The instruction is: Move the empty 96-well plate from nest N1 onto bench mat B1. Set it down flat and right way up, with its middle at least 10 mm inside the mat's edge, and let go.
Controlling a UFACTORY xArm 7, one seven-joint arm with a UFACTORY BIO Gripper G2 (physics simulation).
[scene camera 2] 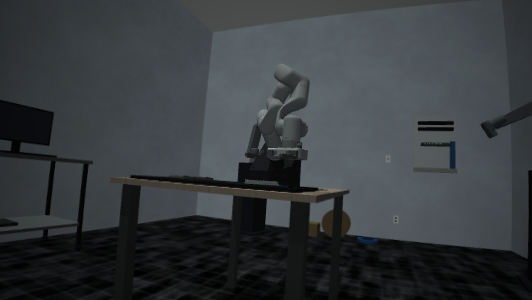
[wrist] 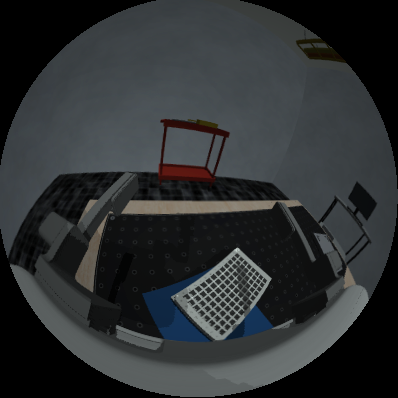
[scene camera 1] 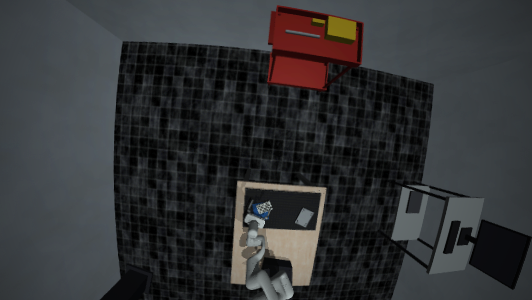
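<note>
The white 96-well plate lies askew on the blue mat, its wells facing up. In the wrist view its far corners appear over the black board beyond the blue. I cannot tell whether it lies fully flat. My gripper is open and empty, above the plate and apart from it, with fingers spread wide to either side. In scene camera 2 the plate and mat are too dim to judge. No label identifies nest N1 or mat B1.
A grey rectangular piece lies on the right part of the black perforated board. The board is on the wooden table. A red cart stands beyond the table.
</note>
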